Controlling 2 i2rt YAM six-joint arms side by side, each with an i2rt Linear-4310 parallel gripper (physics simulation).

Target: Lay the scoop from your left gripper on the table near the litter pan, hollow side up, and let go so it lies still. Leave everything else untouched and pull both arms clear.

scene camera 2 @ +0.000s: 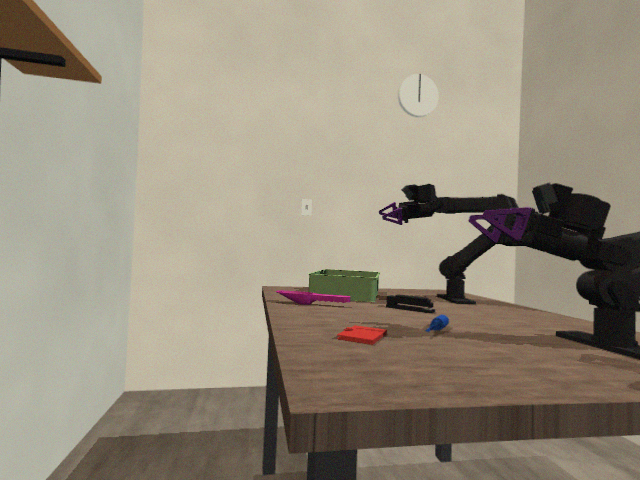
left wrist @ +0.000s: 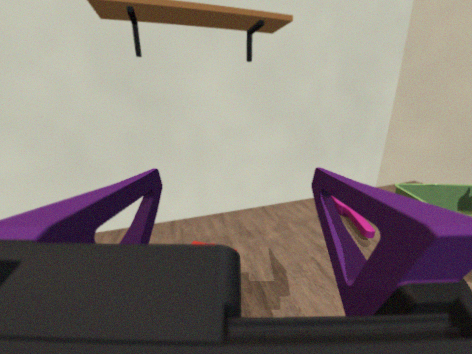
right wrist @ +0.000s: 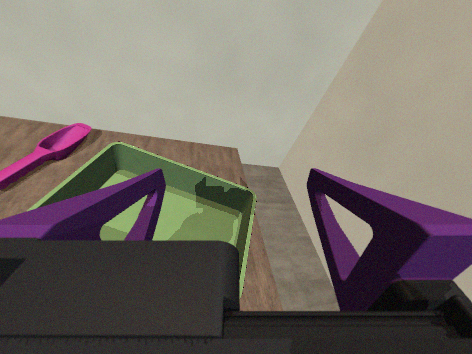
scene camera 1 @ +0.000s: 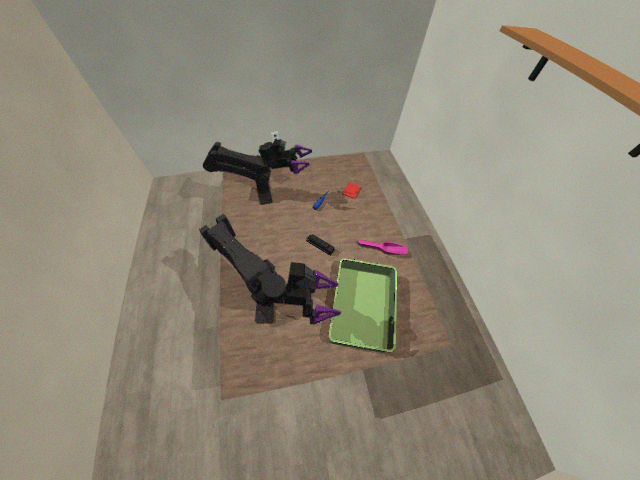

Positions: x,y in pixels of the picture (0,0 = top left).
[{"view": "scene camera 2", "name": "my left gripper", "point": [475,216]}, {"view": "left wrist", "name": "my left gripper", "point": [236,176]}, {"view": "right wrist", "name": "my right gripper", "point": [236,176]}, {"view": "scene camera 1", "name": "my right gripper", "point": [339,298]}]
